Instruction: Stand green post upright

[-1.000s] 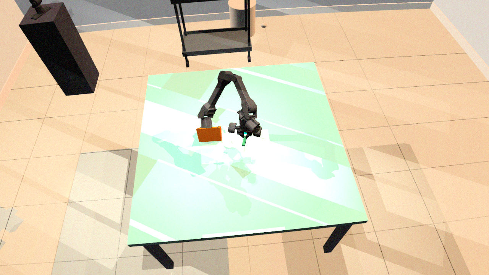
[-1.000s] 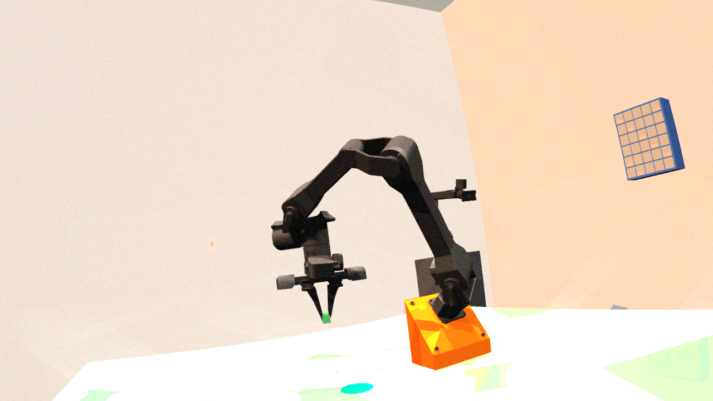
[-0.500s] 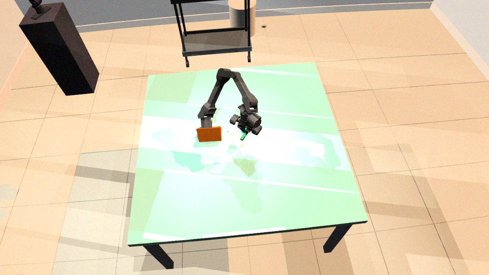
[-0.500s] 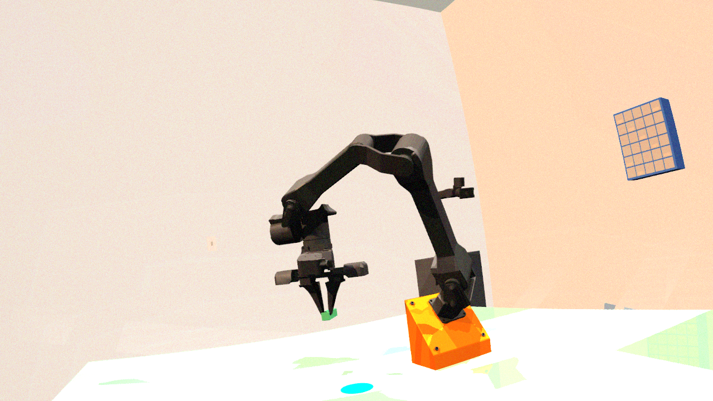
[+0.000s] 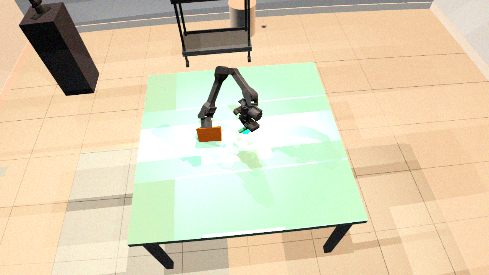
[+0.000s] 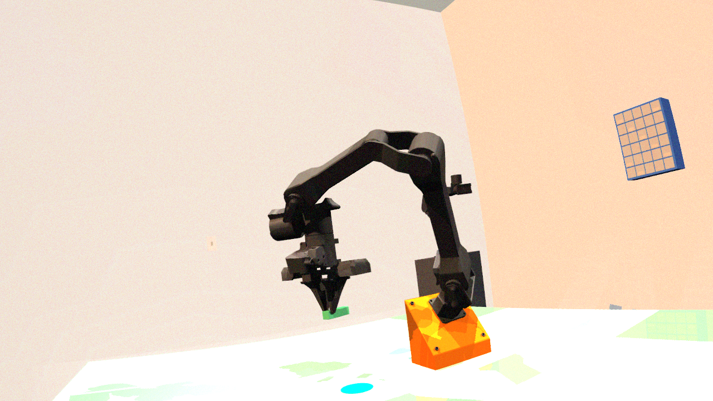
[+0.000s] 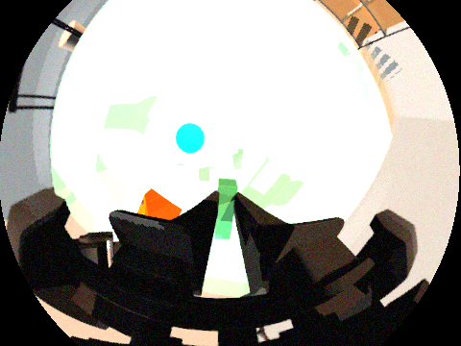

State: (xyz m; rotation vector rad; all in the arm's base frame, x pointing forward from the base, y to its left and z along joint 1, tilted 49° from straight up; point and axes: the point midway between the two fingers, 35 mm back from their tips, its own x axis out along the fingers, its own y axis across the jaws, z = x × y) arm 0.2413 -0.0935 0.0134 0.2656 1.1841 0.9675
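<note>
Right now the green post is 2 cm behind my gripper tip and 1 cm to the right of it. Round my gripper tip: cyan circle (9 cm to the left, 14 cm below).
</note>
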